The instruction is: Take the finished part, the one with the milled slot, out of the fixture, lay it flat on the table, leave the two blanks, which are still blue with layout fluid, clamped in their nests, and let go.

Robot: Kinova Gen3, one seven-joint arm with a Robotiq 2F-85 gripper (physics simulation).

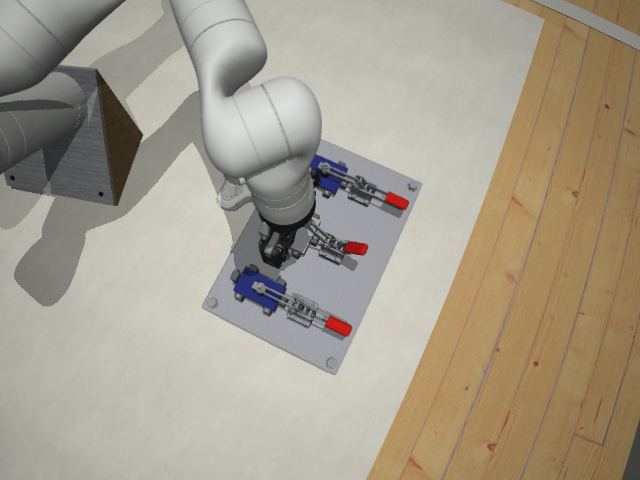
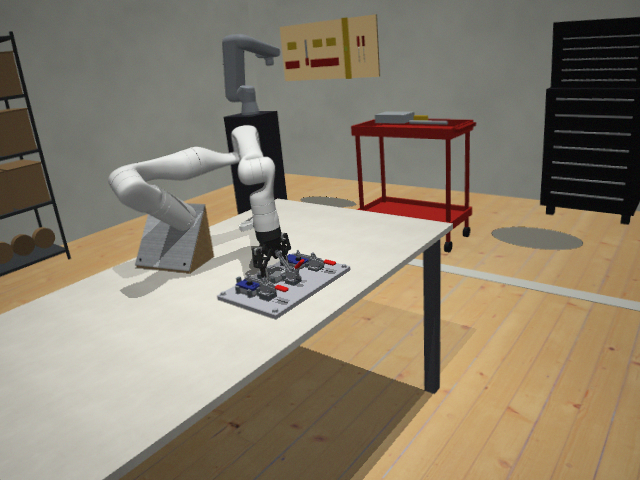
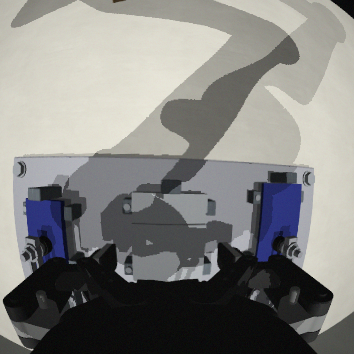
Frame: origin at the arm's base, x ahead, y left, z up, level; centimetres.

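Where they show: gripper, fingertip midpoint: [image 1: 296,230] [image 2: 275,272] [image 3: 166,255]; arm's base, link origin: [image 1: 62,100] [image 2: 184,218].
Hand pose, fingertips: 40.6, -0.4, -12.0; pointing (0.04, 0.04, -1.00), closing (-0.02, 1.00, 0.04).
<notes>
Things, the pixels of their top centre, and the offset from my fingertips, as dx, dy, dz. Level surfaces: height alone.
- finished part, top centre: [image 3: 168,242] [image 1: 289,226] [image 2: 273,270] -1.2, +0.1, +0.1
- middle clamp's red handle, top centre: [image 1: 350,242] [image 2: 296,258] +8.9, +0.0, +6.1
- pale table, surface height: dz -3.5
The finished part [image 1: 301,241] [image 2: 276,272] [image 3: 168,210], bare grey with a slot line across it, sits in the middle nest of the fixture plate [image 1: 372,222] [image 2: 310,289] [image 3: 230,175]. The middle clamp's red handle [image 1: 356,248] [image 2: 299,263] is tilted up, its arm raised off the part. One blue blank [image 1: 258,294] [image 2: 247,284] [image 3: 45,217] and the other blue blank [image 1: 330,181] [image 2: 296,258] [image 3: 282,212] are clamped in the outer nests. My gripper [image 1: 294,227] [image 2: 273,262] [image 3: 166,255] is open and empty, low over the middle nest, fingers on either side of the part. Exact fingertip height is unclear.
The outer clamps' red handles [image 1: 338,325] [image 1: 397,199] lie low beside the raised middle one. Corner bolts [image 1: 331,362] stand on the plate. The wedge-shaped robot mount [image 1: 67,155] [image 2: 165,253] stands on the pale table [image 1: 129,361] [image 2: 129,361]. The table's long edge runs beyond the handle side.
</notes>
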